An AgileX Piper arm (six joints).
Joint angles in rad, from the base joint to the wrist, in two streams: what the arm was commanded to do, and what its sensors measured. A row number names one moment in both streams.
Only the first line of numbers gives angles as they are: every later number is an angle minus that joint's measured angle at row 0.
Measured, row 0: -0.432 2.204 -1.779 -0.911 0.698 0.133
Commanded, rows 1 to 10: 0.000 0.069 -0.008 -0.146 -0.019 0.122; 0.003 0.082 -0.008 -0.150 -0.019 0.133; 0.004 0.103 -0.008 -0.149 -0.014 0.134; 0.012 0.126 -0.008 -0.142 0.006 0.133; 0.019 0.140 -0.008 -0.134 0.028 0.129; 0.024 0.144 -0.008 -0.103 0.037 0.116; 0.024 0.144 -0.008 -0.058 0.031 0.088; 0.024 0.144 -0.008 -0.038 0.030 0.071; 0.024 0.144 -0.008 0.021 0.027 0.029; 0.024 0.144 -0.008 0.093 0.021 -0.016
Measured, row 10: 0.025 0.146 -0.005 0.015 0.025 0.045
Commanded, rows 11 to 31: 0.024 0.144 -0.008 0.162 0.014 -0.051; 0.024 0.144 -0.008 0.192 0.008 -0.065; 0.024 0.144 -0.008 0.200 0.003 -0.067; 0.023 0.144 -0.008 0.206 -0.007 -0.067; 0.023 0.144 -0.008 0.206 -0.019 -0.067; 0.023 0.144 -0.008 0.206 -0.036 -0.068; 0.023 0.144 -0.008 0.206 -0.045 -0.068; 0.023 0.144 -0.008 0.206 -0.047 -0.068; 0.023 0.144 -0.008 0.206 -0.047 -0.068; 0.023 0.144 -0.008 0.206 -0.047 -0.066; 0.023 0.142 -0.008 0.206 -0.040 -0.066; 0.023 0.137 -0.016 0.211 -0.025 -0.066; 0.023 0.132 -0.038 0.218 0.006 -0.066; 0.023 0.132 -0.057 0.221 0.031 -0.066; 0.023 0.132 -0.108 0.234 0.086 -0.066; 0.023 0.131 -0.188 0.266 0.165 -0.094; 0.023 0.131 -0.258 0.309 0.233 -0.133; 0.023 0.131 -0.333 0.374 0.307 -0.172; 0.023 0.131 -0.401 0.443 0.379 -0.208; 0.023 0.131 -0.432 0.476 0.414 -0.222; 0.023 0.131 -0.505 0.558 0.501 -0.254
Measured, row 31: 0.025 0.146 -0.422 0.460 0.381 -0.203
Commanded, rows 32 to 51: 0.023 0.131 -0.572 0.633 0.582 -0.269; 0.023 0.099 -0.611 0.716 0.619 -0.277; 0.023 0.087 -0.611 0.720 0.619 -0.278; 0.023 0.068 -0.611 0.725 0.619 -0.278; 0.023 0.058 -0.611 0.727 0.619 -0.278; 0.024 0.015 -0.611 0.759 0.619 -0.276; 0.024 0.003 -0.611 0.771 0.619 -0.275; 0.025 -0.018 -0.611 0.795 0.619 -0.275; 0.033 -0.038 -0.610 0.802 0.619 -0.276; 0.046 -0.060 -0.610 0.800 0.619 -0.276; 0.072 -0.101 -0.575 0.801 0.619 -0.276; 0.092 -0.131 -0.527 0.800 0.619 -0.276; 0.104 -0.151 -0.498 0.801 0.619 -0.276; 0.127 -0.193 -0.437 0.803 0.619 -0.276; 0.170 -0.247 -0.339 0.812 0.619 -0.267; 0.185 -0.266 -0.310 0.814 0.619 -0.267; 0.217 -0.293 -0.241 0.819 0.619 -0.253; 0.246 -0.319 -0.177 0.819 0.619 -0.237; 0.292 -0.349 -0.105 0.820 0.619 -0.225; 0.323 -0.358 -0.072 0.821 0.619 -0.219
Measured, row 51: 0.290 -0.335 -0.122 0.819 0.519 -0.232
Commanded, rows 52 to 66: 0.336 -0.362 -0.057 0.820 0.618 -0.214; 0.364 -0.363 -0.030 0.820 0.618 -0.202; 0.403 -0.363 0.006 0.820 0.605 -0.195; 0.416 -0.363 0.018 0.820 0.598 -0.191; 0.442 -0.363 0.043 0.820 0.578 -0.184; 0.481 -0.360 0.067 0.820 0.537 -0.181; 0.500 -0.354 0.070 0.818 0.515 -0.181; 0.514 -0.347 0.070 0.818 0.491 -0.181; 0.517 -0.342 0.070 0.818 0.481 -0.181; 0.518 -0.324 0.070 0.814 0.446 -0.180; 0.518 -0.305 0.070 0.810 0.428 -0.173; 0.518 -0.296 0.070 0.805 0.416 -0.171; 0.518 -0.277 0.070 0.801 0.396 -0.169; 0.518 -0.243 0.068 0.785 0.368 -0.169; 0.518 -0.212 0.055 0.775 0.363 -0.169
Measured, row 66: 0.516 -0.249 0.064 0.796 0.385 -0.171
